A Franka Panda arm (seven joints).
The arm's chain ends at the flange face. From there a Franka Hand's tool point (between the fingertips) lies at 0.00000 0.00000 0.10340 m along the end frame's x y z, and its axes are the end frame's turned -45 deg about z.
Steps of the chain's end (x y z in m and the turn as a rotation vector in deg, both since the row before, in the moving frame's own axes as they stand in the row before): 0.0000 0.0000 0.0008 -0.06 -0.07 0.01; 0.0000 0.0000 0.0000 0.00 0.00 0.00; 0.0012 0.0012 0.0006 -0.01 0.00 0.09; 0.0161 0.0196 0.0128 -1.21 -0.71 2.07; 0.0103 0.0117 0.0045 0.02 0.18 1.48; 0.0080 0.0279 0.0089 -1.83 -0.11 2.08; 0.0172 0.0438 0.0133 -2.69 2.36 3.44; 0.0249 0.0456 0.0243 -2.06 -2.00 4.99; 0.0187 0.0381 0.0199 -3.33 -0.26 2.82
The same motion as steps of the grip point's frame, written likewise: -0.0002 0.0000 0.0008 0.01 -0.09 0.01; 0.0000 0.0000 0.0000 0.00 0.00 0.00; 0.0000 0.0017 0.0006 -0.01 -0.01 0.09; -0.0049 0.0258 0.0128 -0.35 -1.36 2.07; -0.0007 0.0158 0.0045 -0.11 0.14 1.48; -0.0166 0.0275 0.0088 -1.22 -1.37 2.08; -0.0194 0.0496 0.0131 -3.57 -0.23 3.44; -0.0198 0.0497 0.0242 -0.04 -2.87 4.99; -0.0184 0.0440 0.0197 -2.17 -2.54 2.82
